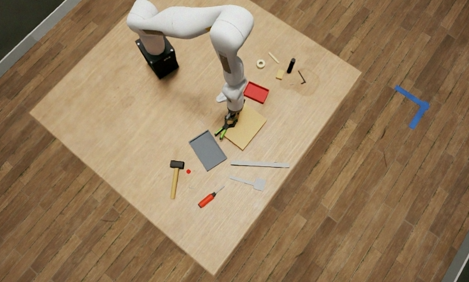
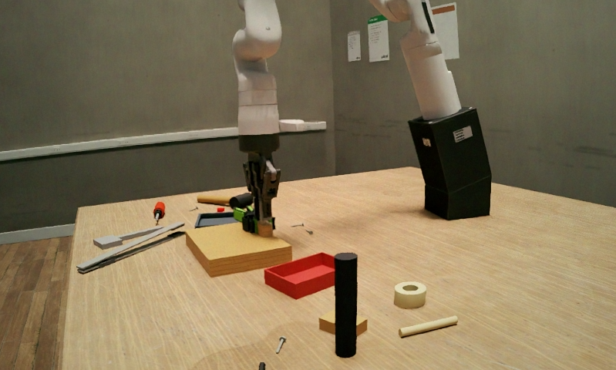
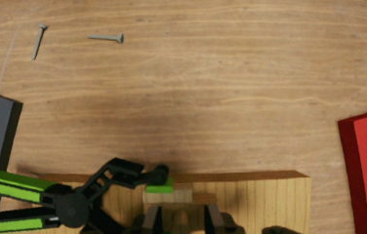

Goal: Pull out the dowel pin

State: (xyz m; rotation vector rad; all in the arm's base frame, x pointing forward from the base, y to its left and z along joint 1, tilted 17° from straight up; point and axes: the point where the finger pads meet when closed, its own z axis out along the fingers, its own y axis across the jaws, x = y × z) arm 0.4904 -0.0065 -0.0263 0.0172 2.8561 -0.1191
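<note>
My hand is 30 mm above the dowel pin. Round my hand: wooden block (40 mm below); tan bench board (60 mm below, 60 mm ahead, 10 mm to the right); red tray (180 mm to the left, 80 mm below).
</note>
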